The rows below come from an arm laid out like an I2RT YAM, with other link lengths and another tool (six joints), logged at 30 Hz.
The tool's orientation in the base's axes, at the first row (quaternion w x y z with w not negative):
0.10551, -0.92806, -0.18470, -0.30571
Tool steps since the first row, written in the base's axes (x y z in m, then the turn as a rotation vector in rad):
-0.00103, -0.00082, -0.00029, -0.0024, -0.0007, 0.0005
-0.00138, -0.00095, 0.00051, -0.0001, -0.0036, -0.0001
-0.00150, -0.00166, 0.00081, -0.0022, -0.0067, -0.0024
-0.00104, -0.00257, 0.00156, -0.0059, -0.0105, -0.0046
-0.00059, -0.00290, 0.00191, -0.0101, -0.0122, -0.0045
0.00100, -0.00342, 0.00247, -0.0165, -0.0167, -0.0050
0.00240, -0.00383, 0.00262, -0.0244, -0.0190, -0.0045
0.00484, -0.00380, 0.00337, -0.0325, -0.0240, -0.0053
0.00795, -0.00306, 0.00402, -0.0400, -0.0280, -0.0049
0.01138, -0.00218, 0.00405, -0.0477, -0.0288, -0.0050
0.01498, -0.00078, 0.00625, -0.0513, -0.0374, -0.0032
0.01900, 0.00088, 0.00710, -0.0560, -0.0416, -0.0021
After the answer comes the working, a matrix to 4 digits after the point.
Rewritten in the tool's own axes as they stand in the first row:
-0.00117, 0.00035, -0.00057, -0.0017, -0.0004, -0.0019
-0.00098, 0.00026, -0.00143, -0.0011, 0.0032, -0.0011
-0.00109, 0.00083, -0.00195, -0.0050, 0.0054, -0.0013
-0.00054, 0.00178, -0.00258, -0.0101, 0.0075, -0.0027
-0.00009, 0.00224, -0.00272, -0.0136, 0.0074, -0.0055
0.00129, 0.00331, -0.00248, -0.0200, 0.0089, -0.0099
0.00231, 0.00424, -0.00199, -0.0262, 0.0077, -0.0152
0.00459, 0.00515, -0.00128, -0.0341, 0.0090, -0.0204
0.00751, 0.00569, 0.00008, -0.0406, 0.0096, -0.0259
0.01033, 0.00628, 0.00214, -0.0466, 0.0072, -0.0301
0.01473, 0.00629, 0.00273, -0.0506, 0.0134, -0.0361
0.01870, 0.00635, 0.00470, -0.0546, 0.0152, -0.0408

The tool's axes in the first row as the columns of a matrix, in the base's axes (rounded; the answer above uses it unrounded):
0.7449, 0.4073, 0.5285
0.2783, -0.9095, 0.3088
0.6064, -0.0829, -0.7908

